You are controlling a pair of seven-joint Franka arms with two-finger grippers.
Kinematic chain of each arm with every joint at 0, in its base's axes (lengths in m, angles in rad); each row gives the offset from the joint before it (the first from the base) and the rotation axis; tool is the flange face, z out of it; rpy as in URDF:
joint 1: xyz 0 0 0.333 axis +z
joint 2: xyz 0 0 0 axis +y
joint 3: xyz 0 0 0.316 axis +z
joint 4: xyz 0.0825 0 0 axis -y
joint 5: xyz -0.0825 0 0.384 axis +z
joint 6: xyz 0 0 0 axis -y
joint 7: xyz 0.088 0 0 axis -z
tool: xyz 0 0 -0.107 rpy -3.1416 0 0
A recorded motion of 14 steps. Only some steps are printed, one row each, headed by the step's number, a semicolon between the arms.
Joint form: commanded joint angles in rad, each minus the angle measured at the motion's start. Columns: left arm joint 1, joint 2, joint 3, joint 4, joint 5, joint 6, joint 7; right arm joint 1, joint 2, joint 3, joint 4, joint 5, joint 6, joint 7.
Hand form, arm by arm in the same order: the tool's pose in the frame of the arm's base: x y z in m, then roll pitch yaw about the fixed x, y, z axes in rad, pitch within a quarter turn. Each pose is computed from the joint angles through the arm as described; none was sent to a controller.
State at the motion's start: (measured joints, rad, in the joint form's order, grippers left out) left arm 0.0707 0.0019 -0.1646 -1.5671 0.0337 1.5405 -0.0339; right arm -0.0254 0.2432 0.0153 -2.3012 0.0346 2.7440 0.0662
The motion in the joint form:
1: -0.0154 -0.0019 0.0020 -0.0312 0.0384 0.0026 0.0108; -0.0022 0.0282 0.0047 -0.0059 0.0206 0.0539 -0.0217
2: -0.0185 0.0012 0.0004 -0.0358 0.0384 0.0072 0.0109; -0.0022 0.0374 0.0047 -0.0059 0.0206 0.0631 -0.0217
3: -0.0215 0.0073 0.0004 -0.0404 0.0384 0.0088 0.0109; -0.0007 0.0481 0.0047 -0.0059 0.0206 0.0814 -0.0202
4: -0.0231 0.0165 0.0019 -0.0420 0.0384 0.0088 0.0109; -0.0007 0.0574 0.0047 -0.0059 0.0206 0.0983 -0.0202
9: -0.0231 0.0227 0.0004 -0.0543 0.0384 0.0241 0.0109; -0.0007 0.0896 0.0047 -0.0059 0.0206 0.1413 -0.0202
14: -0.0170 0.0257 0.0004 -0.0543 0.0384 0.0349 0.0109; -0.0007 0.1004 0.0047 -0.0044 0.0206 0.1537 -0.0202
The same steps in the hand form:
1: 0.5483 -0.0511 0.6095 -3.0682 0.0534 -0.0822; 0.5480 -0.0067 0.2493 -3.0961 -0.2166 -0.1083
2: 0.5492 -0.0537 0.6060 -3.0686 0.0565 -0.0874; 0.5480 -0.0068 0.2453 -3.0964 -0.2166 -0.1086
3: 0.5507 -0.0553 0.6007 -3.0694 0.0656 -0.0906; 0.5486 -0.0061 0.2414 -3.0959 -0.2241 -0.1092
4: 0.5530 -0.0552 0.5949 -3.0706 0.0763 -0.0907; 0.5492 -0.0062 0.2382 -3.0958 -0.2317 -0.1099
9: 0.5555 -0.0562 0.5869 -3.0717 0.0795 -0.0934; 0.5495 -0.0065 0.2253 -3.0961 -0.2425 -0.1112
14: 0.5578 -0.0530 0.5861 -3.0724 0.0717 -0.0881; 0.5499 -0.0065 0.2213 -3.0962 -0.2456 -0.1116

